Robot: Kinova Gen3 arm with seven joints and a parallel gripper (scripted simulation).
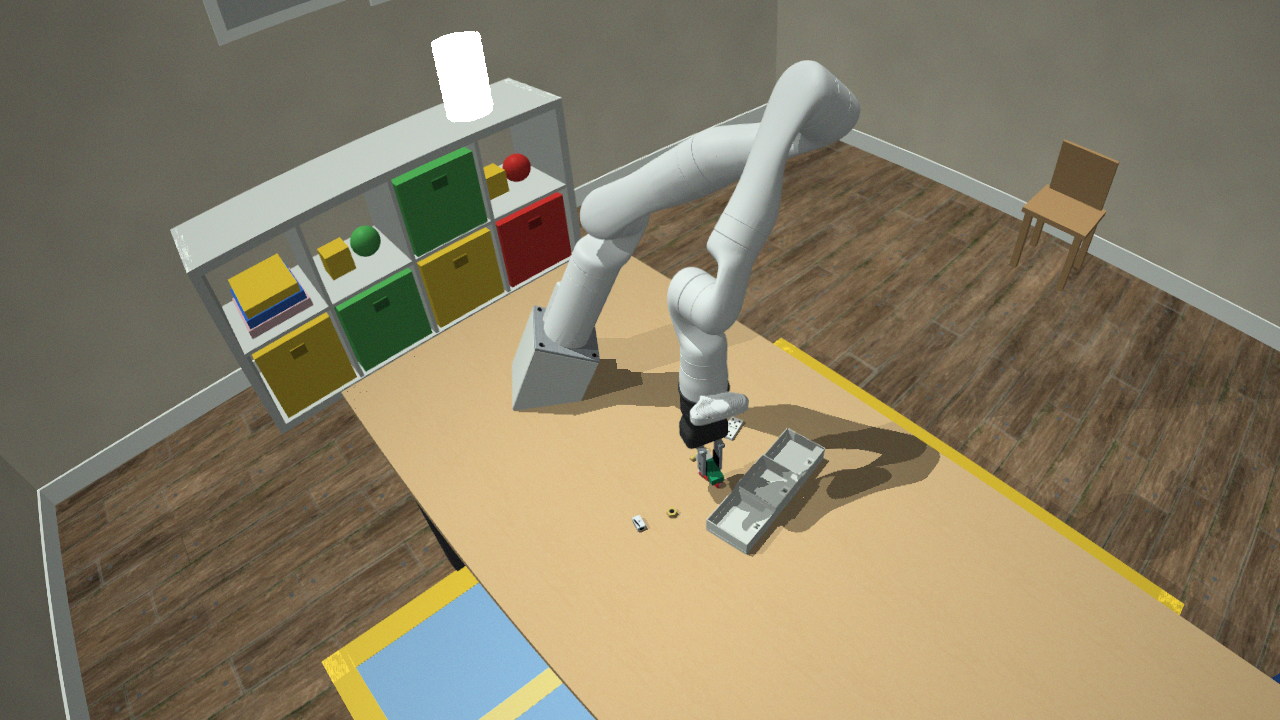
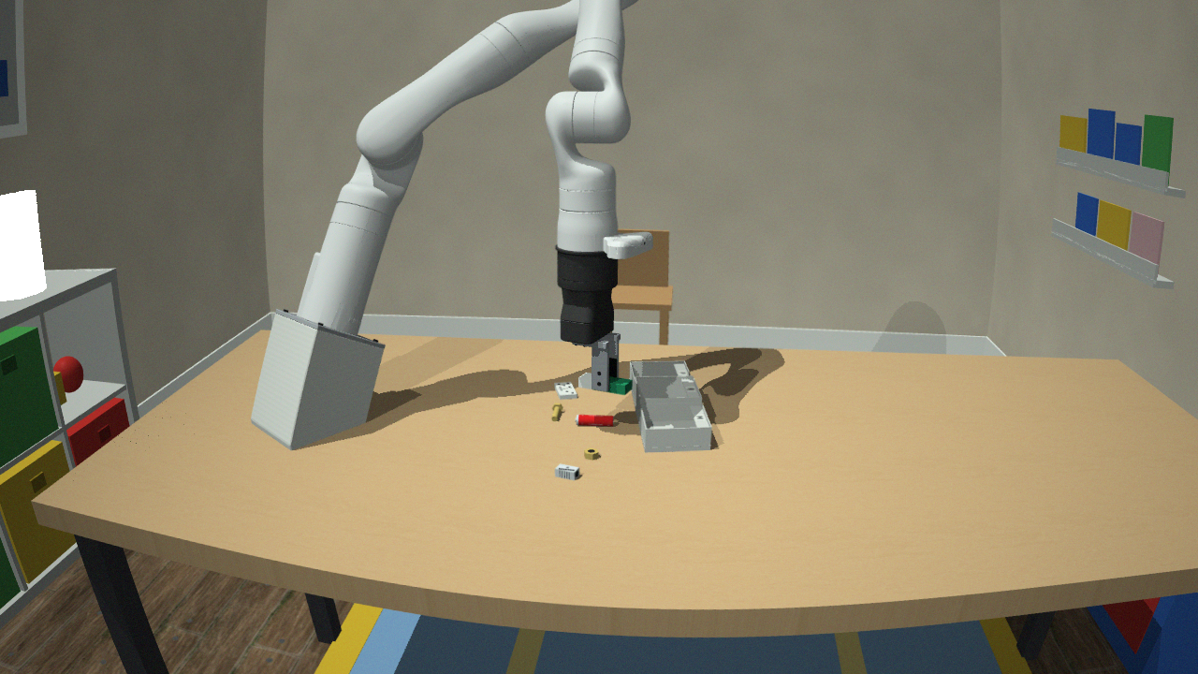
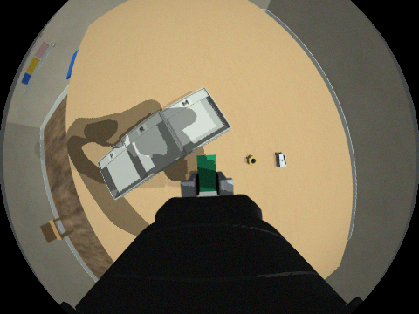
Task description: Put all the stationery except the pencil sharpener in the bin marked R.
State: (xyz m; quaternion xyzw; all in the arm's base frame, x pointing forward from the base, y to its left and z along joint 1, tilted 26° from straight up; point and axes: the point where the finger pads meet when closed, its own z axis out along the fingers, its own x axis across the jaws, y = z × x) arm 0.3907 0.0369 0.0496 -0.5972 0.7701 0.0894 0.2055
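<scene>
Now: the tray 7 cm ahead of my hand, 8 cm to the left of it and 6 cm below it. Round my hand: green eraser 1 cm behind, 1 cm below; then brass bolt 8 cm behind, 4 cm to the left, 7 cm below; then red cylinder 2 cm behind, 1 cm to the left, 7 cm below.
</scene>
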